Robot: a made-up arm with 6 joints. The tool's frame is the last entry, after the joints. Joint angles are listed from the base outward. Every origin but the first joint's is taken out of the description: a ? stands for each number. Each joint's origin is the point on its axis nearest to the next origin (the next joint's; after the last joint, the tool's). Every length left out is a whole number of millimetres.
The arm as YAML. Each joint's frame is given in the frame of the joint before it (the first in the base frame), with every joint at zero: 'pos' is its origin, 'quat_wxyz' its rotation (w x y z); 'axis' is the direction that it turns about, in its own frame. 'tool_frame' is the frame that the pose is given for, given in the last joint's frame.
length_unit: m
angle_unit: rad
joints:
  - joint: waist
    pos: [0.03, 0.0, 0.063]
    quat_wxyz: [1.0, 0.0, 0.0, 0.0]
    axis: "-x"
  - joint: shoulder
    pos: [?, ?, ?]
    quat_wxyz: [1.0, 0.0, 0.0, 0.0]
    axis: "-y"
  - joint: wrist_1
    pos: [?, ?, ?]
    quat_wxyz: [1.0, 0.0, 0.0, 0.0]
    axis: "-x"
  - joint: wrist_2
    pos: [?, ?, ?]
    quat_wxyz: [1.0, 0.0, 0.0, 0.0]
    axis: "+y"
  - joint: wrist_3
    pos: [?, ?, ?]
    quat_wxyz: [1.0, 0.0, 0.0, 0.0]
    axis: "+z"
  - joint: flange
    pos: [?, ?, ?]
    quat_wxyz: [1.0, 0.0, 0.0, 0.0]
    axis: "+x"
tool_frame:
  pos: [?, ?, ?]
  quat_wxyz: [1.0, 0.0, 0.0, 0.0]
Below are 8 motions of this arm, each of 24 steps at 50 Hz.
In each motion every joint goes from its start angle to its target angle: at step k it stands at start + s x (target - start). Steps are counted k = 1, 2, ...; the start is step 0. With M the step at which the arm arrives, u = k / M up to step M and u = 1 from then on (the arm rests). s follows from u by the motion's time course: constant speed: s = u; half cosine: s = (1 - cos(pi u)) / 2; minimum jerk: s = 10 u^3 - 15 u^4 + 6 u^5.
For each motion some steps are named. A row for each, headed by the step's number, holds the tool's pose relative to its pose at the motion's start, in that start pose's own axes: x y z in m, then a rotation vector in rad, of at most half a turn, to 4 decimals.
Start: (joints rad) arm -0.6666 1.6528 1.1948 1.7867 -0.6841 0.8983
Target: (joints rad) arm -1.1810 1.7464 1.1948 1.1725 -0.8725 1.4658
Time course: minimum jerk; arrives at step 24
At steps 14, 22, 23, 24:
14: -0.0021 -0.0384 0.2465 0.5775 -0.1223 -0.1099
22: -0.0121 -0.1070 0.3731 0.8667 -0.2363 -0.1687
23: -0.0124 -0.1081 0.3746 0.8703 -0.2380 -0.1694
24: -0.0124 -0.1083 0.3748 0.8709 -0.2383 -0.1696

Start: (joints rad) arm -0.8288 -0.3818 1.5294 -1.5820 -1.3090 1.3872
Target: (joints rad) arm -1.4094 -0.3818 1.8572 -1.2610 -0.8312 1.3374
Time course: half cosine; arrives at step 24
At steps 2, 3, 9, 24:
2: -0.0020 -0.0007 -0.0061 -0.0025 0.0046 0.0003
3: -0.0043 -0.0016 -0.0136 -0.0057 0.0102 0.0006
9: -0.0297 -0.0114 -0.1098 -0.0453 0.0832 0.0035
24: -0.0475 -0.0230 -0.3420 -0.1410 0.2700 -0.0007

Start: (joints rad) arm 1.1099 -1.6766 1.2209 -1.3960 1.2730 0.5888
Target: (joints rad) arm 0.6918 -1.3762 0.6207 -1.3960 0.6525 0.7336
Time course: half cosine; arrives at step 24
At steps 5, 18, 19, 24:
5: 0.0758 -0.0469 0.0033 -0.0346 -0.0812 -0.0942
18: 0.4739 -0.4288 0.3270 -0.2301 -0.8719 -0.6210
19: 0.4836 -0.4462 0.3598 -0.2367 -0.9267 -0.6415
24: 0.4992 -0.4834 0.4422 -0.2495 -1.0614 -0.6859

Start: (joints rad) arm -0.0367 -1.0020 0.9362 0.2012 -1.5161 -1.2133
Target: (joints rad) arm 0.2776 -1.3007 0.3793 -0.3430 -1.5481 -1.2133
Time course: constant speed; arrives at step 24
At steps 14, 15, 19, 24:
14: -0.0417 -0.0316 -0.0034 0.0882 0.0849 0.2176
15: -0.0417 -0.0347 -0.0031 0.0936 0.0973 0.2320
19: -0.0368 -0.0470 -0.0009 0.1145 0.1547 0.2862
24: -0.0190 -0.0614 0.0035 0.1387 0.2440 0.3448

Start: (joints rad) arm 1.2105 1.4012 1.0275 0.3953 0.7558 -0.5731
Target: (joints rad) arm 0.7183 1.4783 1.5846 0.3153 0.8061 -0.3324
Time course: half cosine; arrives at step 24
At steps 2, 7, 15, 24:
2: 0.0011 0.0010 0.0001 0.0036 0.0101 -0.0021
7: 0.0098 0.0119 0.0014 0.0425 0.1171 -0.0210
15: 0.0024 0.0452 0.0109 0.1556 0.4222 -0.0470
24: -0.0244 0.0682 0.0291 0.2291 0.6167 -0.0425

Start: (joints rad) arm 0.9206 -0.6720 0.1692 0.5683 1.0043 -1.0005
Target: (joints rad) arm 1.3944 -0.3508 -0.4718 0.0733 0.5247 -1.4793
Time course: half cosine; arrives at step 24
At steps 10, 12, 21, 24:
10: 0.0860 -0.1408 -0.1086 -0.3302 0.0701 -0.3608
12: 0.1002 -0.2070 -0.1355 -0.4417 0.1051 -0.4859
21: 0.0704 -0.4676 -0.1632 -0.8019 0.2568 -0.9261
24: 0.0626 -0.4884 -0.1603 -0.8279 0.2703 -0.9619

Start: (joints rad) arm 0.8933 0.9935 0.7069 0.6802 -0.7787 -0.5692
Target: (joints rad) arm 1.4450 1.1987 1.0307 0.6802 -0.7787 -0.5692
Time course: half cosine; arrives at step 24
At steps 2, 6, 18, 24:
2: 0.0100 -0.0004 -0.0019 -0.0021 -0.0089 -0.0102
6: 0.0866 -0.0068 -0.0121 -0.0161 -0.0761 -0.0878
18: 0.4784 -0.1286 0.0632 -0.0385 -0.4345 -0.5092
24: 0.5449 -0.1696 0.1043 -0.0310 -0.5064 -0.5949

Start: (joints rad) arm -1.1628 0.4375 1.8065 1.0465 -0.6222 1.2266
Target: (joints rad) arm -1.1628 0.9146 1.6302 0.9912 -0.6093 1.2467
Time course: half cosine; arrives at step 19
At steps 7, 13, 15, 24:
7: 0.0513 0.0498 0.0640 0.1180 0.0117 -0.0979
13: 0.1430 0.1064 0.1815 0.3151 0.0177 -0.2443
15: 0.1678 0.1157 0.2143 0.3672 0.0166 -0.2799
24: 0.1896 0.1220 0.2437 0.4130 0.0147 -0.3104

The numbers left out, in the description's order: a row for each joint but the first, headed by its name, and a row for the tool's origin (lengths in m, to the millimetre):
shoulder: 0.0 -0.197 -0.343
wrist_1: 0.079 0.0 -0.003
wrist_2: 0.0 0.243 -0.048
wrist_3: 0.097 0.0 -0.026
flange: 0.056 0.221 0.0
tool: 0.0 0.35 -0.069

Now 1 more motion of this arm.
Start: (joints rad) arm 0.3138 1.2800 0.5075 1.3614 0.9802 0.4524
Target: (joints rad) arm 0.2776 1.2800 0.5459 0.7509 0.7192 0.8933
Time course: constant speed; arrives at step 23
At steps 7, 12, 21, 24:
7: 0.0424 -0.0127 -0.0026 -0.0083 -0.1414 -0.0228
12: 0.0676 -0.0210 0.0021 -0.0104 -0.2487 -0.0243
21: 0.0985 -0.0319 0.0202 -0.0081 -0.4485 0.0079
24: 0.1025 -0.0334 0.0252 -0.0069 -0.4932 0.0214

